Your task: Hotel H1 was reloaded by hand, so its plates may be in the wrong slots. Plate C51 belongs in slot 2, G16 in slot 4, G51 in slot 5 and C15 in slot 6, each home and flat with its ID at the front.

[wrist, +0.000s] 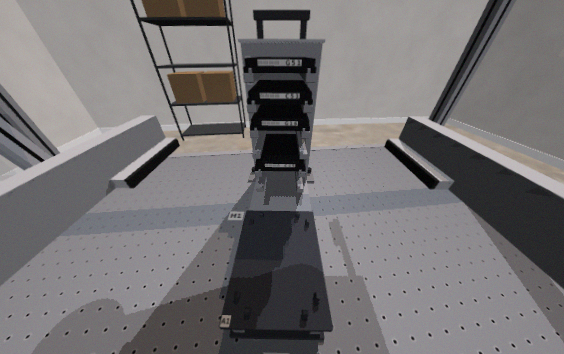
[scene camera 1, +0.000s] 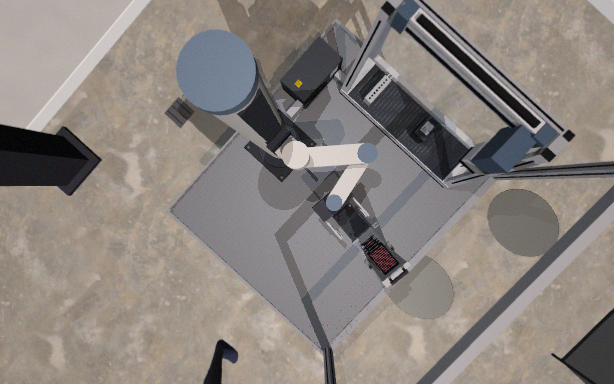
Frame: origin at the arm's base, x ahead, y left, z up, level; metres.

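Seen in the pictures: gripper, fingertip midpoint: (wrist: 282, 130) (scene camera 1: 354, 227).
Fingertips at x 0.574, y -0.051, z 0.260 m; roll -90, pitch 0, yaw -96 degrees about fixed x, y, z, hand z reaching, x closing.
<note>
Pixels of each thing's middle, then the offset from my fingertips to it. "spot": a spot on its surface instead. Level surfaces: height alone.
- hotel, surface spot: (wrist: 282, 47) (scene camera 1: 393, 271) spot: 0.250 m ahead, 0.028 m right, 0.050 m up
- G51, body centre: (wrist: 280, 63) (scene camera 1: 383, 258) 0.186 m ahead, 0.018 m right, 0.030 m up
- C51, body centre: (wrist: 280, 90) 0.186 m ahead, 0.018 m right, 0.006 m down
- G16, body centre: (wrist: 280, 112) 0.186 m ahead, 0.018 m right, 0.041 m down
- framed dark deck, its level: 0.199 m down
- dark box, surface spot: (scene camera 1: 312, 70) spot: 0.685 m back, 0.450 m left, 0.132 m down
The hotel (scene camera 1: 397, 275) (wrist: 282, 47) stands beyond the dark stand. In the wrist view its plates read, top down, G51 (wrist: 280, 63), C51 (wrist: 280, 95), G16 (wrist: 280, 123) and a blurred label, seemingly C15 (wrist: 280, 165). All four look flat with labels at the front. An empty pair of ledges shows between G16 and the lowest plate, another pair below it. Slot numbers are unreadable. The top plate's reddish wells show in the scene view. My gripper (scene camera 1: 359, 232) (wrist: 282, 130) is open and empty above the stand, facing the hotel, its fingers wide apart.
The dark flat stand (scene camera 1: 353, 221) (wrist: 280, 270) with small corner pegs lies below and in front of me, before the hotel. A framed dark deck (scene camera 1: 400, 117) and a dark box (scene camera 1: 312, 70) stand on the far side. A shelf rack (wrist: 186, 21) stands behind the hotel, to its left.
</note>
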